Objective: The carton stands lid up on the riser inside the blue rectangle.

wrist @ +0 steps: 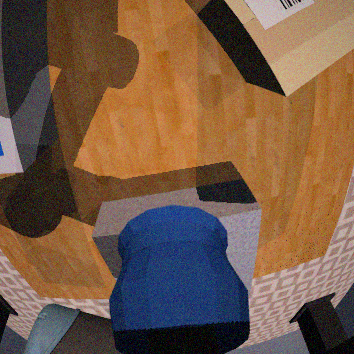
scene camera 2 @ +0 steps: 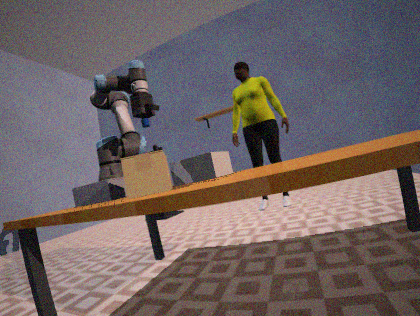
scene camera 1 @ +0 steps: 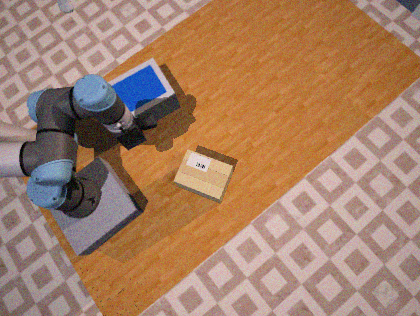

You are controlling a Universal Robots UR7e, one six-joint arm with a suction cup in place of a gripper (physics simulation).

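Seen in the pictures: end effector, tool point: (wrist: 172, 250) (scene camera 2: 146, 126); arm's base, origin of the base link: (scene camera 2: 113, 180) (scene camera 1: 80, 198).
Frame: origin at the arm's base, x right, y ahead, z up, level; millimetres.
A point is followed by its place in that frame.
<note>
The tan carton (scene camera 1: 204, 176) @(y 440, x 172, z 32 mm) (scene camera 2: 146, 175) @(y 498, x 228, z -34 mm) (wrist: 305, 47) @(y 395, x 151, z 32 mm) stands on the wooden table, apart from the riser. Its face with a white barcode label and a seam points up. The grey riser (scene camera 1: 169, 86) @(y 499, x -217, z 28 mm) (scene camera 2: 221, 164) @(y 504, x -259, z -37 mm) (wrist: 12, 159) @(y 272, x -186, z 28 mm) stands at the table's far side, with the blue rectangle (scene camera 1: 135, 91) @(y 372, x -272, z 28 mm) (wrist: 1, 148) @(y 288, x -200, z 27 mm) on its top. The arm hides part of the riser in scene camera 1. My gripper, a blue suction cup (scene camera 2: 145, 122) (wrist: 173, 220), is open, with nothing on it. It hangs high above the table, away from the carton. In scene camera 1 the arm hides the cup.
The arm's grey base block (scene camera 1: 112, 215) @(y 80, x 120, z -1 mm) (scene camera 2: 90, 193) @(y 40, x 164, z -44 mm) (wrist: 245, 235) @(y 113, x 129, z 0 mm) stands at one end of the wooden table (scene camera 1: 280, 100) @(y 884, x 21, z -92 mm) (scene camera 2: 280, 181) @(y 896, x 325, z -106 mm) (wrist: 160, 110) @(y 288, x 0, z -92 mm). A person in a yellow top (scene camera 2: 255, 102) stands beyond the table. The arm casts shadows near the riser.
</note>
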